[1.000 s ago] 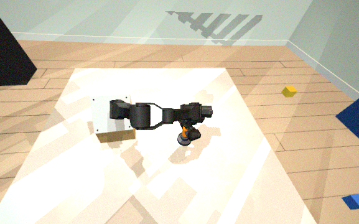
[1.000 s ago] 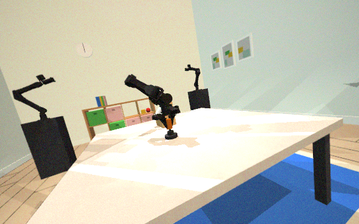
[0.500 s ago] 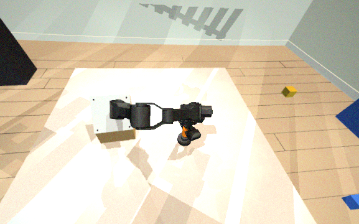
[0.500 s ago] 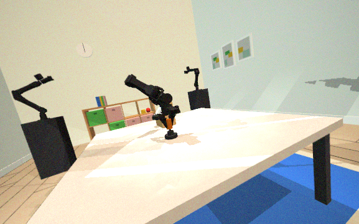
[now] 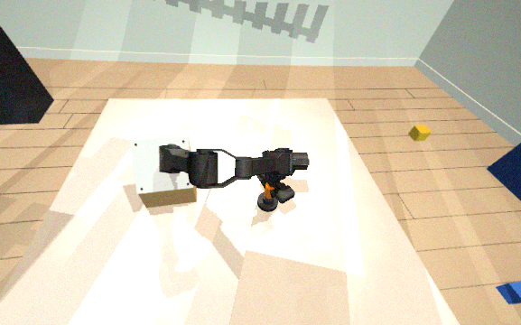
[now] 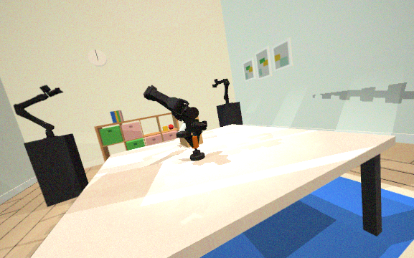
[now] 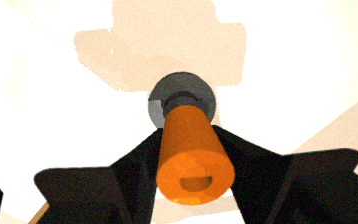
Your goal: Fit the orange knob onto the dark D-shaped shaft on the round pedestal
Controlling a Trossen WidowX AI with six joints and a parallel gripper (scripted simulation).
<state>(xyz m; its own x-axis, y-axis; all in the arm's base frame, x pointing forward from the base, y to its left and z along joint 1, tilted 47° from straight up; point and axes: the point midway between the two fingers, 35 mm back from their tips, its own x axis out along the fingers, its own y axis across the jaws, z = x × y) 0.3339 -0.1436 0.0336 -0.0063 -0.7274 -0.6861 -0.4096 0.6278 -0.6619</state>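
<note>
Now: the orange knob 20 mm above my gripper tip. Also, from my gripper tip: dark round pedestal: 40 mm below.
</note>
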